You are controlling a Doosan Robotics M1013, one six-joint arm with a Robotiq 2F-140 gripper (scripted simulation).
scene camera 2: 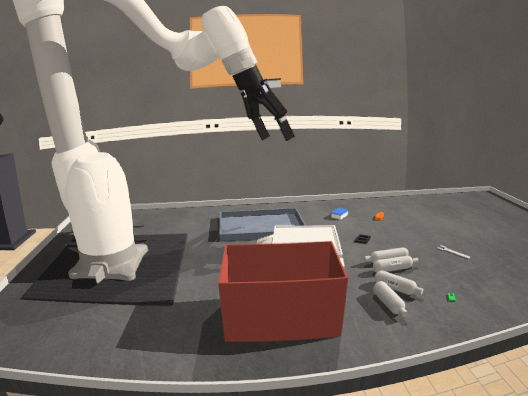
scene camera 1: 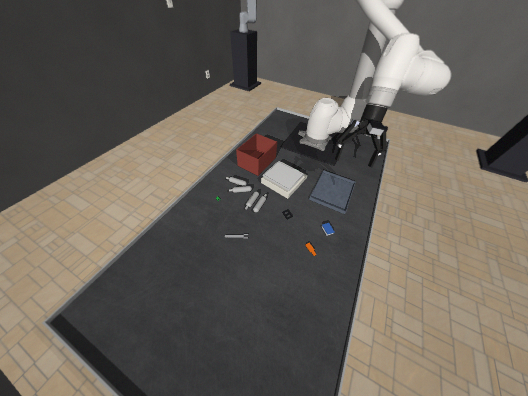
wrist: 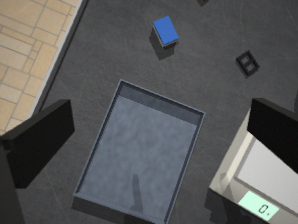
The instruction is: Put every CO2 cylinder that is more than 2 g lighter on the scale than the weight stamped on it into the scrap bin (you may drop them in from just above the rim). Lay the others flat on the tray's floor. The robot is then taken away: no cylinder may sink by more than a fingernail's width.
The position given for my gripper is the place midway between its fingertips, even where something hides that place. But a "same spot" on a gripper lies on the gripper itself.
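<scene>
A red scrap bin is out of frame in the wrist view, though the bin shows in scene camera 1 and in scene camera 2. On the red scrap bin, (scene camera 2: pixel 311 307) and (scene camera 1: pixel 243 152) are the same spot. I can see a blue-grey tray in scene camera 2 (pixel 251 224), in scene camera 1 (pixel 333 191) and in the wrist view (pixel 139 158). My gripper shows in scene camera 1, in scene camera 2 and in the wrist view (pixel 160 115). On my gripper, (scene camera 1: pixel 341 140) and (scene camera 2: pixel 282 109) are the same spot.
</scene>
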